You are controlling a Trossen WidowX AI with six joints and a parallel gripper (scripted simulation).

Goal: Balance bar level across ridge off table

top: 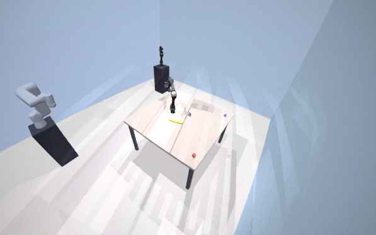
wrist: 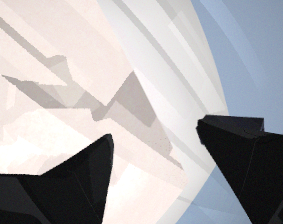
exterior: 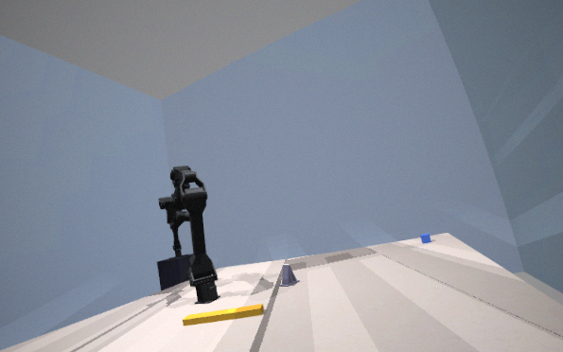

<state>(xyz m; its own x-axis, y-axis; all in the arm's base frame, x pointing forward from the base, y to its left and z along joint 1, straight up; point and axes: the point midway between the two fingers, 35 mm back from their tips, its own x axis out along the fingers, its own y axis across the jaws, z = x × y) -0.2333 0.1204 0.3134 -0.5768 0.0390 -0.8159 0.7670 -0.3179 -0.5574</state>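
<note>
The yellow bar is 440 mm ahead of my gripper tip, 280 mm to the right of it and 280 mm below it. From my gripper tip the other things lie so: small red cube (990 mm ahead, 620 mm to the right, 270 mm below); small blue cube (990 mm ahead, 380 mm to the left, 270 mm below).
</note>
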